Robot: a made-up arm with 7 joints.
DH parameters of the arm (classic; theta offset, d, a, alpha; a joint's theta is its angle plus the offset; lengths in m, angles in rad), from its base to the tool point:
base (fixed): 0 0 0 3.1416
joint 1: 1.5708 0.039 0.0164 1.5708
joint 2: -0.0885 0 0.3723 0
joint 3: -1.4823 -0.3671 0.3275 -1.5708
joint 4: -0.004 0 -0.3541 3.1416
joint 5: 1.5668 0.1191 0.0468 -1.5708
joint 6: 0 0.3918 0.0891 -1.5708
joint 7: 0 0.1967 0.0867 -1.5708
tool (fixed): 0 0.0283 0 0
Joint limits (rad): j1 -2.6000..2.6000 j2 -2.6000..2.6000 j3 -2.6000..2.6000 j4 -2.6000..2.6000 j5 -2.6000..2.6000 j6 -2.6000..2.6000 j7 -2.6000..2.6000
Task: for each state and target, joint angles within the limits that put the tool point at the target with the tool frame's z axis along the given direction. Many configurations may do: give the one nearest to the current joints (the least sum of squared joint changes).
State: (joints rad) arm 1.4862 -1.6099 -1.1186 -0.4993 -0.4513 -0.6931 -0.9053
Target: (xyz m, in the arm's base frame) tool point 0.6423 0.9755 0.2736 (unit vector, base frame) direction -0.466 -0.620 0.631
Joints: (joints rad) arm 1.9971 -2.0785 -1.1936 -1.3623 0.2750 -0.4231 -0.6505
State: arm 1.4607 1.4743 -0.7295 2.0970 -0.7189 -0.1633 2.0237
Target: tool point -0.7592 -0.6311 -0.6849 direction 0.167 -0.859 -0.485
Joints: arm 0.6211 1.6121 0.1971 2.4197 -0.6352 -0.5217 2.4202
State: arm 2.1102 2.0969 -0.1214 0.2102 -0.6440 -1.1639 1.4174
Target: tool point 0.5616 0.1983 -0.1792 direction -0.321 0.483 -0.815
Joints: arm 1.7924 2.2304 -0.3937 -0.4071 -0.1745 -0.9038 1.0361
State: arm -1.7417 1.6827 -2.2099 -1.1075 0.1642 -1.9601 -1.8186
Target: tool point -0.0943 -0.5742 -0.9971 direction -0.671 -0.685 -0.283
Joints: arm -1.5553 1.7553 -2.2185 -0.3617 0.0633 -2.3077 -1.8221
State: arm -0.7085 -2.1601 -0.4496 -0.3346 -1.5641 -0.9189 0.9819
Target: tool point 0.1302 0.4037 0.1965 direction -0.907 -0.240 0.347
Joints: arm 0.1332 -1.9548 0.1358 0.3594 -1.2321 -0.5397 0.5042
